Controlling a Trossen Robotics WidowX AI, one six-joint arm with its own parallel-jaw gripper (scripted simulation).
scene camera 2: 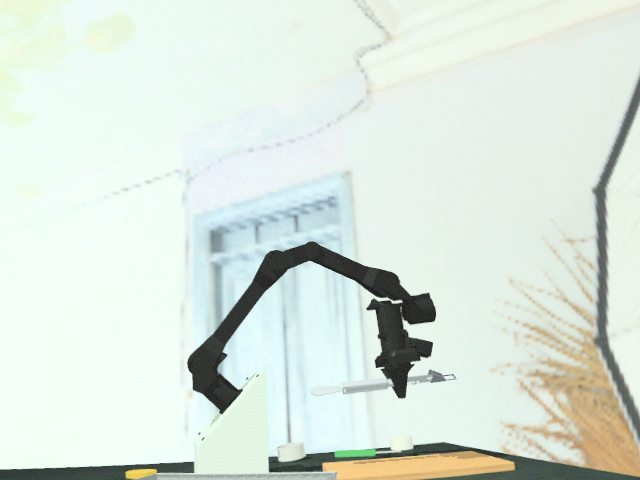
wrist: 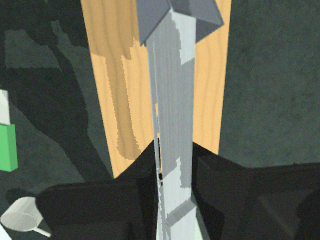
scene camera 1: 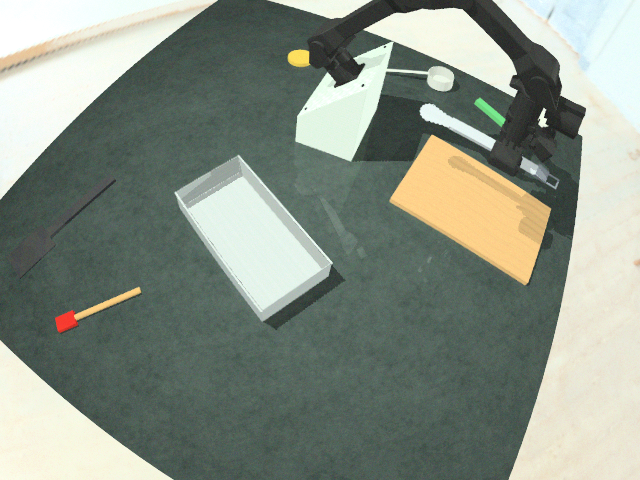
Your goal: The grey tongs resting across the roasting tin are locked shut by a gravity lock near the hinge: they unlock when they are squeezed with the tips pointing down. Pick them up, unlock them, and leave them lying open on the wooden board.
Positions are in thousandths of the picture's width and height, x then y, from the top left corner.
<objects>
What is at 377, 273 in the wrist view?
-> A wooden board.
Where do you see a wooden board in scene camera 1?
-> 752, 439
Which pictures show the red-headed spatula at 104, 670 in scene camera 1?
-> Scene camera 1 only.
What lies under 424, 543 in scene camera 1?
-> A roasting tin.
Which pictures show my gripper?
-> Scene camera 2, the wrist view and scene camera 1: all of them.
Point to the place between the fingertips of my gripper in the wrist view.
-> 527, 590
</objects>
